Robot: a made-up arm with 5 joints. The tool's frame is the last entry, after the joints.
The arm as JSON. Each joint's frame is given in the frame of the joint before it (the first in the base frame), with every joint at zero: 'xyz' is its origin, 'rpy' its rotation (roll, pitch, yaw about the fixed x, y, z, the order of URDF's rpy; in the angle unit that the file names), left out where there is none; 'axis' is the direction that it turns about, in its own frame. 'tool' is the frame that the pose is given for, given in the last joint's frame.
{
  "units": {
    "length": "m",
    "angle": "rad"
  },
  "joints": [
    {
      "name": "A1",
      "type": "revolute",
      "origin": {
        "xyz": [
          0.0,
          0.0,
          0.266
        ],
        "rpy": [
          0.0,
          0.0,
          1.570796
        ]
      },
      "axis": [
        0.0,
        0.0,
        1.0
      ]
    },
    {
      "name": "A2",
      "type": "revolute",
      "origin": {
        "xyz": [
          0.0,
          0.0,
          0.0
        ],
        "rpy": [
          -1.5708,
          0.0,
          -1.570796
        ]
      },
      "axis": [
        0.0,
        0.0,
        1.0
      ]
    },
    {
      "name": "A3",
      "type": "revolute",
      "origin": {
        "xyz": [
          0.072,
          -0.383,
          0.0
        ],
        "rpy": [
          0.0,
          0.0,
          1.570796
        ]
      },
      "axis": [
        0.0,
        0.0,
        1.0
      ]
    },
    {
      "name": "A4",
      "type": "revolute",
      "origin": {
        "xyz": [
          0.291,
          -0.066,
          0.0
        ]
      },
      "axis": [
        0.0,
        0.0,
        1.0
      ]
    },
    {
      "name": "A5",
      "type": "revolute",
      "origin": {
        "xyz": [
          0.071,
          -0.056,
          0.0
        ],
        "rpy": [
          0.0,
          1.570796,
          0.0
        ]
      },
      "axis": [
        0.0,
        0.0,
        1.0
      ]
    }
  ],
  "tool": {
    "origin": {
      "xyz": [
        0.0,
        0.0,
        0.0
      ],
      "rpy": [
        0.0,
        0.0,
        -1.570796
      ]
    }
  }
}
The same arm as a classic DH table. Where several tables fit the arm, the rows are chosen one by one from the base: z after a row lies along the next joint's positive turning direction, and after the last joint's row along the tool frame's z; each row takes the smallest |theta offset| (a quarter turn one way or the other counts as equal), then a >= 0, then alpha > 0; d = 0 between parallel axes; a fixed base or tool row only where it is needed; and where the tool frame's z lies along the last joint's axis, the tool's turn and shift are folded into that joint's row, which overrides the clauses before.
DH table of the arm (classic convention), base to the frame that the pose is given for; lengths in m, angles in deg. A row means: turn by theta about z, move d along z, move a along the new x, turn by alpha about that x. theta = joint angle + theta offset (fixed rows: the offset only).
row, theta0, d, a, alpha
A1, 0.00, 0.2660, 0.0000, -90.00
A2, -79.35, 0.0000, 0.3897, 0.00
A3, -23.43, 0.0000, -0.2984, 0.00
A4, -77.22, 0.0000, -0.0560, 90.00
A5, -180.00, 0.0710, 0.0000, 0.00

